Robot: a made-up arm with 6 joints.
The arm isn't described. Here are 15 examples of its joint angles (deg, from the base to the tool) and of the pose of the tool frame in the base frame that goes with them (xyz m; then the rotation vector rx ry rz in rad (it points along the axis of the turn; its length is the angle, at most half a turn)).
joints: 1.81 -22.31 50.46 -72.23 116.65 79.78
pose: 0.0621 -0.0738 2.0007 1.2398 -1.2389 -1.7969
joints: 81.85 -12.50 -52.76 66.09 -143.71 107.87
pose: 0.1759 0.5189 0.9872 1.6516 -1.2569 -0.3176
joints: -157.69 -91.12 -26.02 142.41 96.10 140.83
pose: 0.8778 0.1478 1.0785 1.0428 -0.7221 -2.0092
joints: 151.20 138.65 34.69 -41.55 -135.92 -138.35
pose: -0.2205 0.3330 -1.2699 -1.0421 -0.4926 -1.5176
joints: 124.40 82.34 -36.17 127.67 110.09 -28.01
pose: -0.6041 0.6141 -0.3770 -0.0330 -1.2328 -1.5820
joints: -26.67 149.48 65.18 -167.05 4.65 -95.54
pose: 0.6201 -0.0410 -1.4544 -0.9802 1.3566 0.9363
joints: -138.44 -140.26 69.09 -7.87 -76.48 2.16
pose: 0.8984 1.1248 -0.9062 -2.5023 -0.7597 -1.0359
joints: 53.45 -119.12 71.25 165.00 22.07 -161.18
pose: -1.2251 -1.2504 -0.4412 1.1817 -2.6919 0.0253
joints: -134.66 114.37 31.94 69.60 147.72 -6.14
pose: -0.9882 -0.8770 -0.9322 -0.5994 -0.9078 -0.9082
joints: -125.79 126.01 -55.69 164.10 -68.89 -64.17
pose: 0.1644 -0.1798 -0.3832 0.5506 1.5645 0.2080
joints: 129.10 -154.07 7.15 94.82 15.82 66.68
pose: 0.8198 -1.0418 -0.6450 0.1677 -0.5337 -1.0806
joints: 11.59 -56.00 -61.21 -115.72 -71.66 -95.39
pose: -0.1164 0.0860 0.5978 -1.9718 -1.7491 -0.1166
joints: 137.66 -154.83 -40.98 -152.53 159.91 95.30
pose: 0.3575 -0.6234 0.1145 0.2460 1.7609 0.8804
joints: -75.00 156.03 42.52 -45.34 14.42 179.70
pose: -0.1817 0.0045 -1.3709 -0.6186 1.5080 1.0652
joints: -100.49 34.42 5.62 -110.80 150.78 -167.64
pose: -0.1345 -1.2100 0.5829 -1.2955 -2.0109 0.6245
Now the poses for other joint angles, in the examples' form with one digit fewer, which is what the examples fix.
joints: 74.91 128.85 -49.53 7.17 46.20 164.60
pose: 0.243 -0.045 -0.436 0.862 0.462 -1.871
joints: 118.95 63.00 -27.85 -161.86 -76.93 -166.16
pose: -0.627 0.647 -0.036 -0.401 -0.170 2.394
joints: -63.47 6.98 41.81 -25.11 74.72 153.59
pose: 0.185 -0.873 1.742 1.400 -0.492 2.449
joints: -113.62 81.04 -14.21 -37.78 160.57 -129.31
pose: -0.515 -0.688 -0.341 -0.067 -1.817 -0.568
